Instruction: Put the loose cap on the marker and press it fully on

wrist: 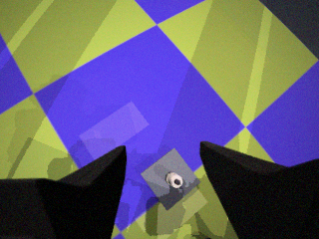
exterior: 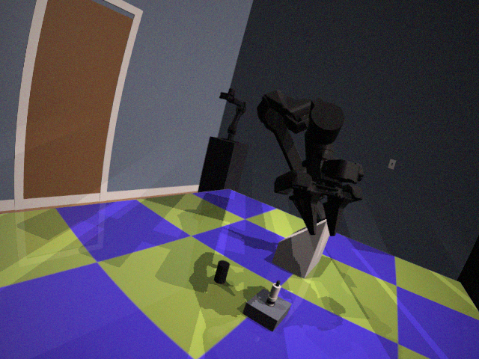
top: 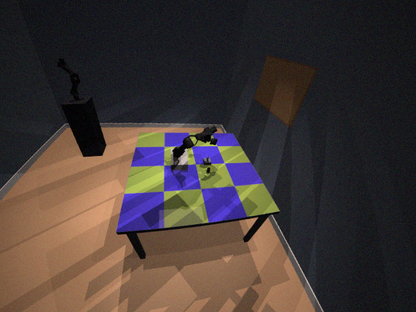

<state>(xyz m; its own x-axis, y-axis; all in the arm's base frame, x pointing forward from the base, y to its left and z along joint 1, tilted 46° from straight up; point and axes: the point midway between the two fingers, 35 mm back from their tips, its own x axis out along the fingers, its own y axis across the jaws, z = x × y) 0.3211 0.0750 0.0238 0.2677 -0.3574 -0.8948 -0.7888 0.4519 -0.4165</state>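
Right now the dark marker cap is 3 cm behind my gripper tip, 19 cm to the right of it and 19 cm below it.
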